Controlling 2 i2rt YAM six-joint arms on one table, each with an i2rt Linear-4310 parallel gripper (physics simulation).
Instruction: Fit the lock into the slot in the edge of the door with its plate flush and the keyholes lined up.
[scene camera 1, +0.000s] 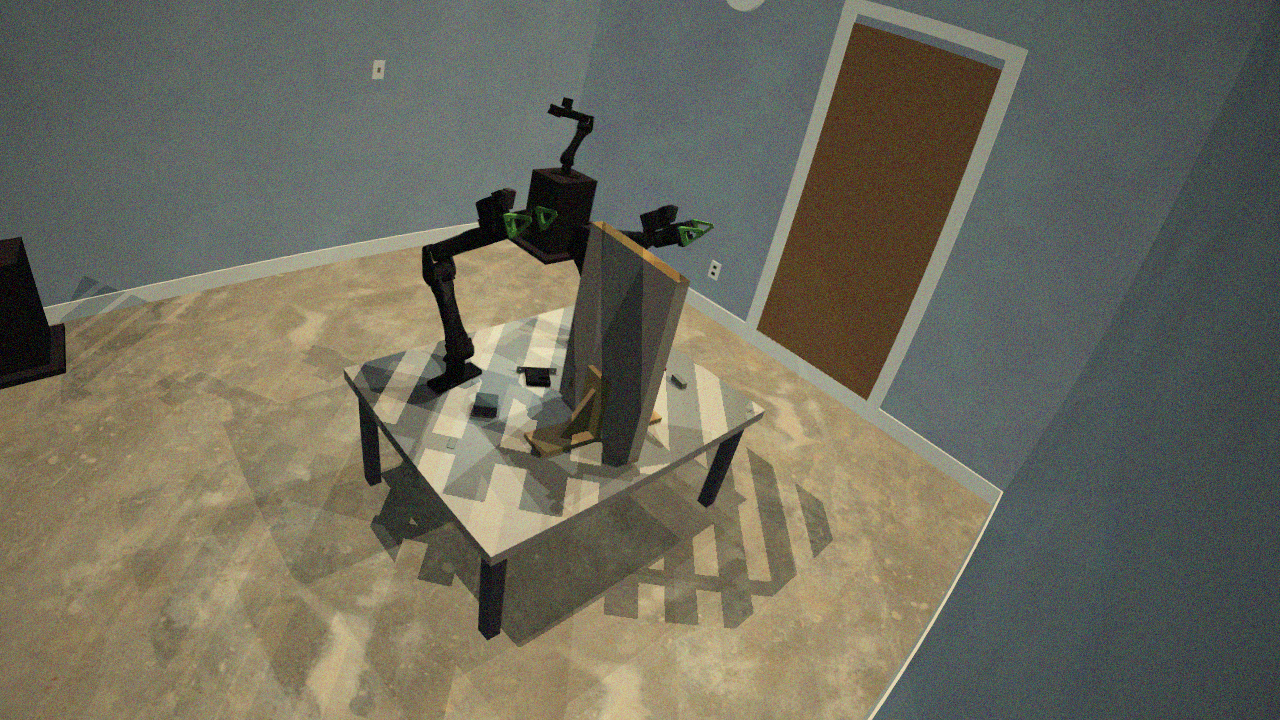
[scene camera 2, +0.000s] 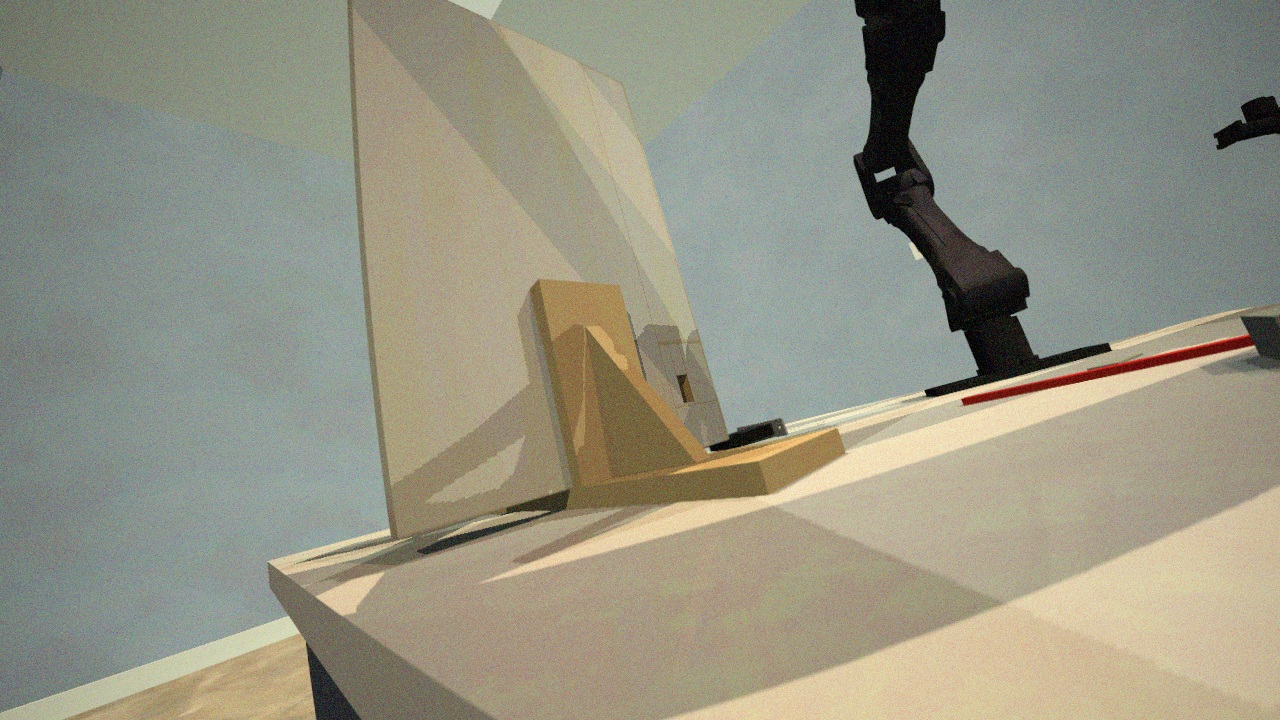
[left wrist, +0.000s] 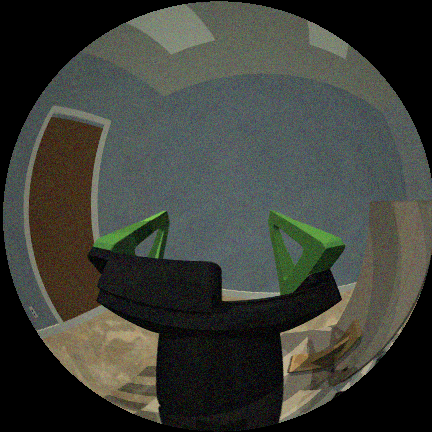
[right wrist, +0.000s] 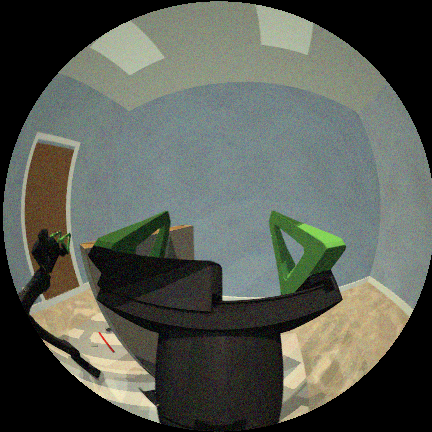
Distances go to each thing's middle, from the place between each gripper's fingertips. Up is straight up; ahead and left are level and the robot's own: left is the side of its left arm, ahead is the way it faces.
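The lock (scene camera 2: 746, 434) is well below my left hand, well to the right of it and a fair way behind it. As for the wooden bracket (scene camera 2: 624, 446), it is far below my left hand, far to the right of it and a good way ahead of it. The red strip (scene camera 2: 1244, 341) is 7 cm to the right of my left hand, 4 cm behind it and 58 cm below it, while the grey door panel (scene camera 2: 484, 160) is 11 cm ahead of my left hand, 46 cm to the right of it and 27 cm below it.
The lock is a fair way behind my right hand, a fair way to the left of it and far below it. I see that the wooden bracket is a fair way ahead of my right hand, a fair way to the left of it and far below it. The red strip is 59 cm to the left of my right hand and 67 cm below it. With the grey door panel, my right gripper is 35 cm above it, 20 cm to the right of it and 16 cm short of it. Going by its middle, the lock is nearer to my right gripper than to my left hand.
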